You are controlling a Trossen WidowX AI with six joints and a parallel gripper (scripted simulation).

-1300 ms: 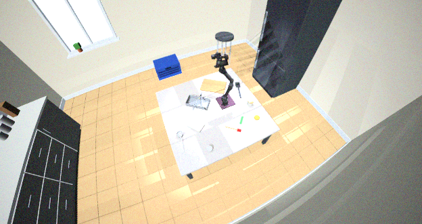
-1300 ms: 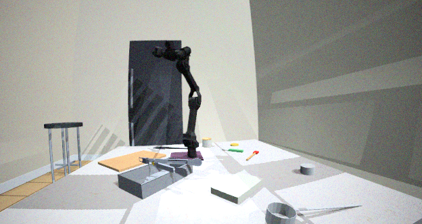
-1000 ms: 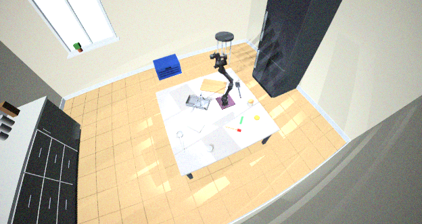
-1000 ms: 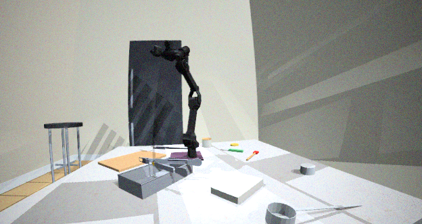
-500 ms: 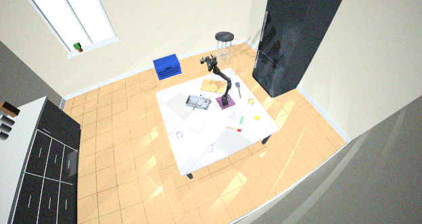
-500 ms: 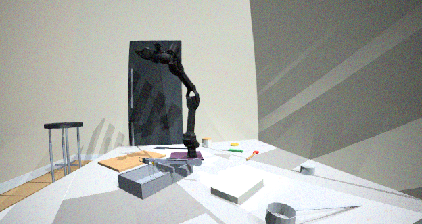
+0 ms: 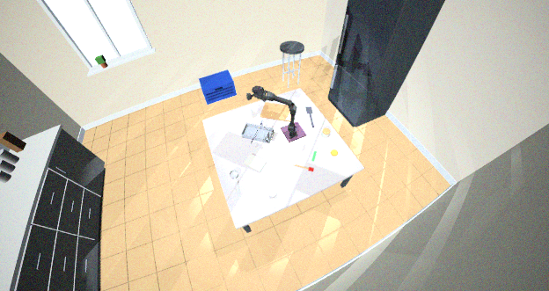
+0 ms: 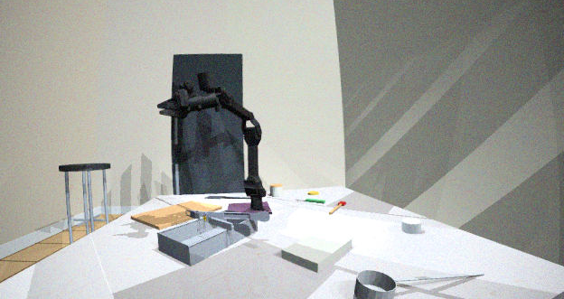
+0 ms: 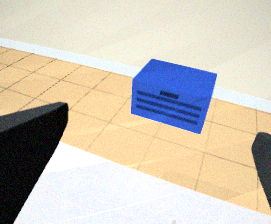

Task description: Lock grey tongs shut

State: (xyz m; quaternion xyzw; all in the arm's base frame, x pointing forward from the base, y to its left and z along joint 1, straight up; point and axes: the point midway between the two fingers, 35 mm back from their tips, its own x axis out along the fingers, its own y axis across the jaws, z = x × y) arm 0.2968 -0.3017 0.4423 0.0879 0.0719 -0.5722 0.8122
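The yellow piece lies 15 cm to the left of my gripper tip and 38 cm below it. From my gripper tip the other things lie so: wooden board: 29 cm behind, 4 cm to the right, 44 cm below; white block: 17 cm ahead, 50 cm to the left, 43 cm below; grey roasting tin: 3 cm ahead, 18 cm to the left, 42 cm below.
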